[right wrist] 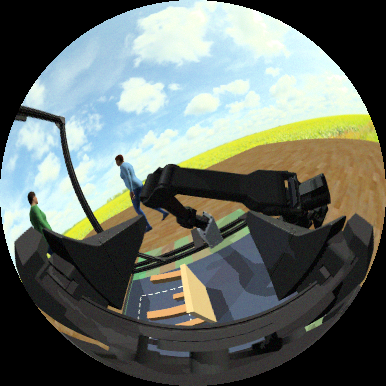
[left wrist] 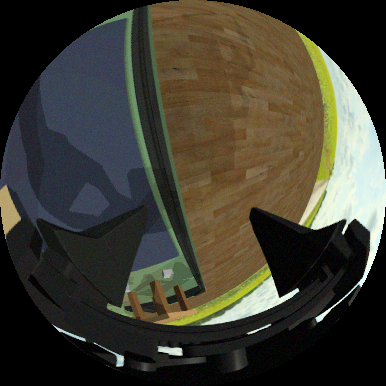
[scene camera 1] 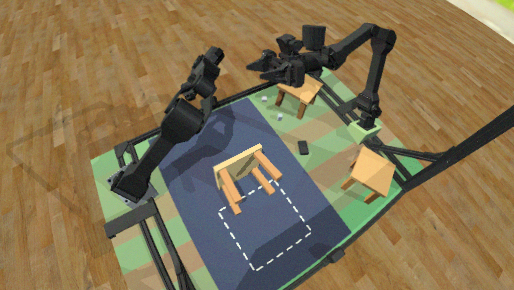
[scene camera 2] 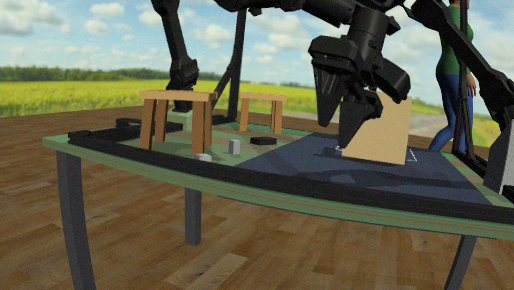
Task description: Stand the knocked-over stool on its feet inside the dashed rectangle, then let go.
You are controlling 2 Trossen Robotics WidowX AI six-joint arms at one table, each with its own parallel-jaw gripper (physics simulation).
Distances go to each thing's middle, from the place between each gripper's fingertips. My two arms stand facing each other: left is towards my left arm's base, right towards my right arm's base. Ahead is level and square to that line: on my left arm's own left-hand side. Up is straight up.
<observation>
I see my right gripper 170 mm past the light wooden stool point(scene camera 2: 384, 139), 60 mm to the right of it and 280 mm above it.
The light wooden stool is 410 mm behind my left hand and 40 mm to the right of it.
</observation>
